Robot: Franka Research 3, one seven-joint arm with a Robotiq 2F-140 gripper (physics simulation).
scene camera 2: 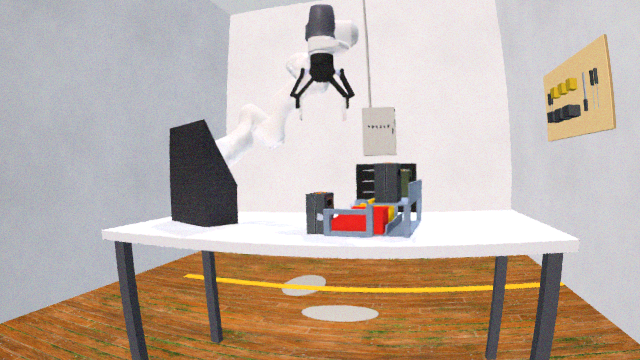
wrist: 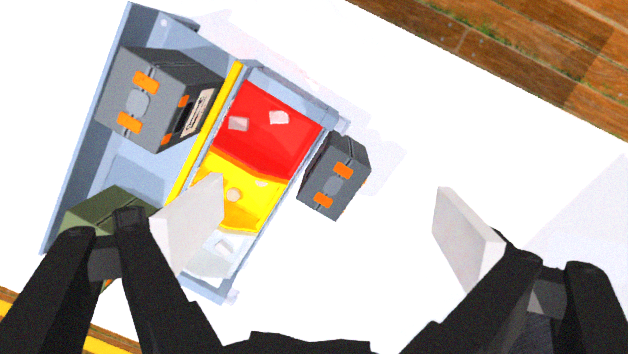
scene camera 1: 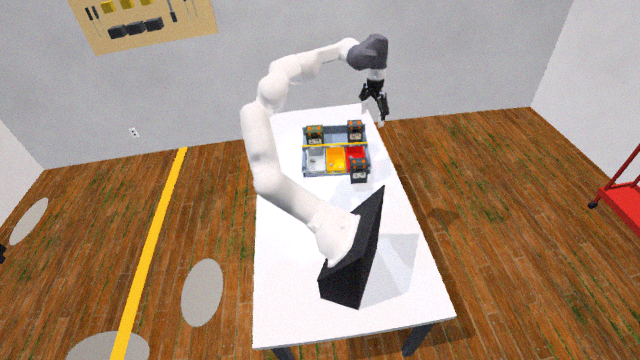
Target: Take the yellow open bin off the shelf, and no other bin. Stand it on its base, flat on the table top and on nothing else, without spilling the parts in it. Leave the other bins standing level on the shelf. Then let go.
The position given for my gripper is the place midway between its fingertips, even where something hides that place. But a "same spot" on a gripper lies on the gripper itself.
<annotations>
my gripper: scene camera 2; wrist 326, 202; scene camera 1
same spot on my gripper: (scene camera 2: 345, 100) = (scene camera 1: 367, 101)
</annotations>
